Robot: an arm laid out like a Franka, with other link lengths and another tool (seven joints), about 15 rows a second.
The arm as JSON. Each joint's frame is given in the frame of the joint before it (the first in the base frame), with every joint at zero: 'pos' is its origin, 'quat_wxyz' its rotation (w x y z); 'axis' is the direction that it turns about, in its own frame. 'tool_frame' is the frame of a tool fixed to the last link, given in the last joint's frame.
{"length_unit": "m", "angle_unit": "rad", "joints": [
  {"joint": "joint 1", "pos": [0.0, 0.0, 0.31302], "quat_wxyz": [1.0, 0.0, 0.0, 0.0], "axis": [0.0, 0.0, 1.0]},
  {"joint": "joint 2", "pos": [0.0, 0.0, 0.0], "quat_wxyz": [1.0, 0.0, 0.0, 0.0], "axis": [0.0, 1.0, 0.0]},
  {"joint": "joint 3", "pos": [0.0, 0.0, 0.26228], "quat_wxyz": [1.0, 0.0, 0.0, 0.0], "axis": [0.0, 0.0, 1.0]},
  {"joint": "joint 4", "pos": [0.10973, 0.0, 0.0], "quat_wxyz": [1.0, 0.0, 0.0, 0.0], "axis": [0.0, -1.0, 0.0]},
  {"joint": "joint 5", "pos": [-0.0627, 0.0, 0.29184], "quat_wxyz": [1.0, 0.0, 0.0, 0.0], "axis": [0.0, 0.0, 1.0]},
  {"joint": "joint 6", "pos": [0.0, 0.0, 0.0], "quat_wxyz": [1.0, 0.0, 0.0, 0.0], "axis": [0.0, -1.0, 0.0]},
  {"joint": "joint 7", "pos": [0.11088, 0.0, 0.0], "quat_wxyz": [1.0, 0.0, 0.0, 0.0], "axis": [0.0, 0.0, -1.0]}
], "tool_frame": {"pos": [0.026, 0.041, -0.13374], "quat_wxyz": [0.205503, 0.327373, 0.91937, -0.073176]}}
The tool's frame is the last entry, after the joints.
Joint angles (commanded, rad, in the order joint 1, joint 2, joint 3, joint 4, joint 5, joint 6, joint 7), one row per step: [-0.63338, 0.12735, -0.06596, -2.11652, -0.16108, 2.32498, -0.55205]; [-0.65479, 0.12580, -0.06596, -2.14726, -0.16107, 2.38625, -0.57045]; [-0.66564, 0.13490, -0.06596, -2.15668, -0.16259, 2.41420, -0.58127]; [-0.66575, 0.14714, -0.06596, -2.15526, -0.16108, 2.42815, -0.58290]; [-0.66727, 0.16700, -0.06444, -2.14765, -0.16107, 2.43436, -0.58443]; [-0.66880, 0.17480, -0.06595, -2.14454, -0.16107, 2.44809, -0.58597]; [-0.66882, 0.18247, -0.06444, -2.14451, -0.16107, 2.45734, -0.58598]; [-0.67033, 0.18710, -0.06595, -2.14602, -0.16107, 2.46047, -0.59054]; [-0.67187, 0.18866, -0.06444, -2.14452, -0.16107, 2.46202, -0.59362]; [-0.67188, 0.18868, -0.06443, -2.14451, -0.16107, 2.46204, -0.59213]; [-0.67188, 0.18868, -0.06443, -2.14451, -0.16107, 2.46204, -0.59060]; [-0.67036, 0.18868, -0.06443, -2.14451, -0.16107, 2.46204, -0.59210]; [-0.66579, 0.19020, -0.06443, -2.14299, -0.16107, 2.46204, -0.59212]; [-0.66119, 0.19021, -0.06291, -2.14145, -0.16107, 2.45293, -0.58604]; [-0.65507, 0.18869, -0.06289, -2.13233, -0.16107, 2.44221, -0.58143]
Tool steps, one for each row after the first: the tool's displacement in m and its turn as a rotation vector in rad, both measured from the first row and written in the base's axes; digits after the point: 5 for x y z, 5 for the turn. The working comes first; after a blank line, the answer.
Tool pose at each row, in the base's axes (x y z in m, rotation vector in rad; the steps are taken from these numbers as rounded here): [0.43183, -0.30487, 0.29597, 0.90814, 2.49943, -0.41142]; [0.42504, -0.31182, 0.29235, 0.89597, 2.47199, -0.41495]; [0.42208, -0.31591, 0.28729, 0.88829, 2.46612, -0.41665]; [0.42355, -0.31677, 0.28314, 0.88509, 2.46379, -0.41493]; [0.42521, -0.31805, 0.27626, 0.88362, 2.47075, -0.41232]; [0.42606, -0.32046, 0.27497, 0.88105, 2.46240, -0.41503]; [0.42729, -0.32017, 0.27205, 0.87751, 2.46168, -0.41370]; [0.42600, -0.32111, 0.26937, 0.87584, 2.46595, -0.41266]; [0.42629, -0.32137, 0.26928, 0.87148, 2.46600, -0.41207]; [0.42636, -0.32141, 0.26928, 0.87335, 2.46527, -0.41240]; [0.42642, -0.32145, 0.26929, 0.87527, 2.46453, -0.41274]; [0.42685, -0.32076, 0.26928, 0.87146, 2.46577, -0.41188]; [0.42858, -0.31905, 0.26904, 0.86559, 2.46736, -0.41039]; [0.43012, -0.31635, 0.26852, 0.86875, 2.47345, -0.40794]; [0.43308, -0.31491, 0.27146, 0.86802, 2.47313, -0.40868]

[-0.00679, -0.00695, -0.00362, -0.01550, -0.02488, 0.00459]; [-0.00975, -0.01104, -0.00868, -0.02073, -0.03062, 0.00898]; [-0.00828, -0.01190, -0.01283, -0.02136, -0.03379, 0.01127]; [-0.00662, -0.01318, -0.01971, -0.01753, -0.02879, 0.01363]; [-0.00577, -0.01559, -0.02100, -0.02299, -0.03559, 0.01394]; [-0.00454, -0.01530, -0.02392, -0.02335, -0.03723, 0.01660]; [-0.00583, -0.01624, -0.02660, -0.02154, -0.03407, 0.01848]; [-0.00554, -0.01650, -0.02669, -0.02228, -0.03488, 0.02168]; [-0.00547, -0.01654, -0.02669, -0.02227, -0.03514, 0.02021]; [-0.00541, -0.01658, -0.02668, -0.02227, -0.03539, 0.01870]; [-0.00498, -0.01589, -0.02669, -0.02225, -0.03516, 0.02170]; [-0.00325, -0.01418, -0.02693, -0.02224, -0.03514, 0.02631]; [-0.00171, -0.01148, -0.02745, -0.01764, -0.03017, 0.02524]; [0.00125, -0.01004, -0.02451, -0.01840, -0.03029, 0.02558]
